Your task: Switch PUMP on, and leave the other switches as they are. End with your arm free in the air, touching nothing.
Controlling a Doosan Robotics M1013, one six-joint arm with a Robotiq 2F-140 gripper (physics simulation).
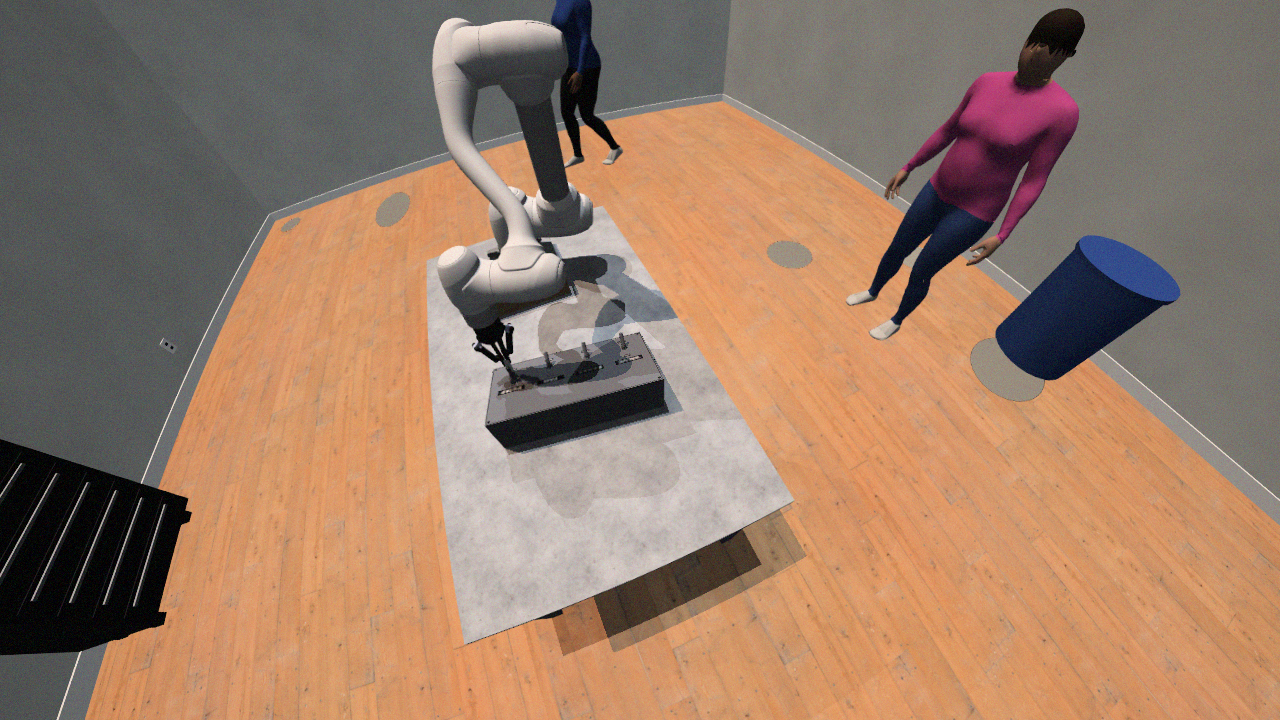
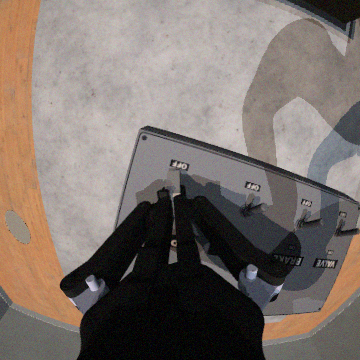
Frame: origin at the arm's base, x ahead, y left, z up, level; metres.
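Seen in the pictures: gripper, between the fingertips: (image 1: 510,369) (image 2: 174,179).
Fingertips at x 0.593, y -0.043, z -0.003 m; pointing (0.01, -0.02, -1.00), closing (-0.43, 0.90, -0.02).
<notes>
Offsets run from my fingertips to a thing's top centre. "spot": to the spot under its first point. Level surfaces: height alone.
A dark grey switch box (image 1: 586,408) (image 2: 152,157) lies on the table with a row of four switches. Its left-end switch is at my fingertips; its lever is mostly hidden behind the fingers, so its position and any contact cannot be told. An OFF label {spot: dx -0.015, dy +0.002, dz -0.020 m} (image 2: 179,165) shows just beyond the fingertips. The PUMP label is hidden. The other levers are the second {dx +0.001, dy +0.122, dz +0.033 m} (image 1: 547,360) (image 2: 253,207), the third {dx -0.005, dy +0.242, dz +0.033 m} (image 1: 584,350) (image 2: 310,221) and the fourth {dx -0.011, dy +0.362, dz +0.033 m} (image 1: 622,340) (image 2: 346,230). My gripper (image 1: 508,363) (image 2: 174,179) is shut and empty, pointing down low over the box's left end.
The box stands on a grey table {dz -0.093 m} (image 1: 572,564) (image 2: 100,90), in front of the arm's base. A person in pink (image 1: 1011,134) and a blue drum (image 1: 1083,308) stand to the right on the floor. Another person in blue (image 1: 579,40) is behind the arm.
</notes>
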